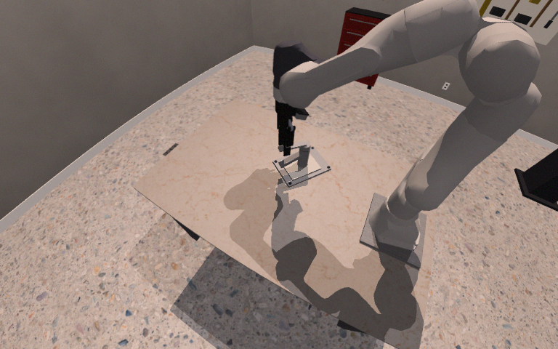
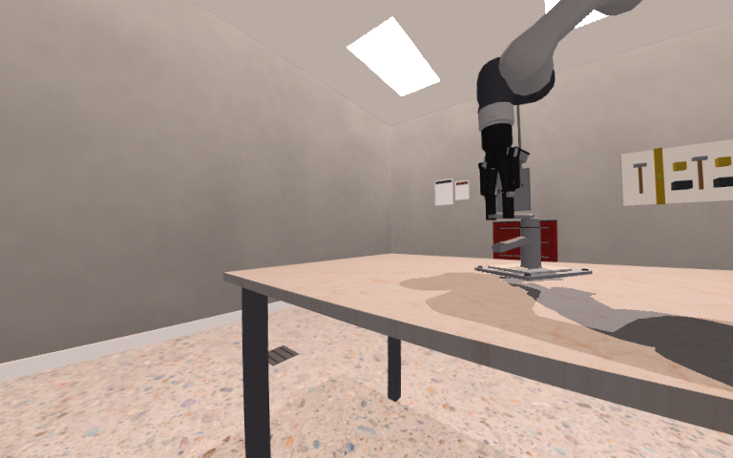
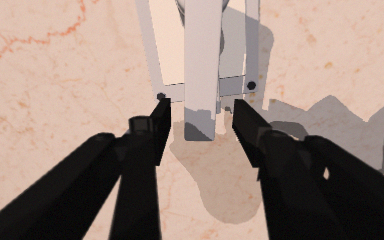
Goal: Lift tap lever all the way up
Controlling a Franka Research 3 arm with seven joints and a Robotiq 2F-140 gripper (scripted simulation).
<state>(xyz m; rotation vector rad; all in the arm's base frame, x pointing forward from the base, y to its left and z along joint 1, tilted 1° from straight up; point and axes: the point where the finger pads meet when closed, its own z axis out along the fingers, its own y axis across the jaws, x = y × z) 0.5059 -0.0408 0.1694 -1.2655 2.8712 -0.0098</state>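
Now: the lever 3 cm to the right of my hand, 2 cm below it and 2 cm behind it.
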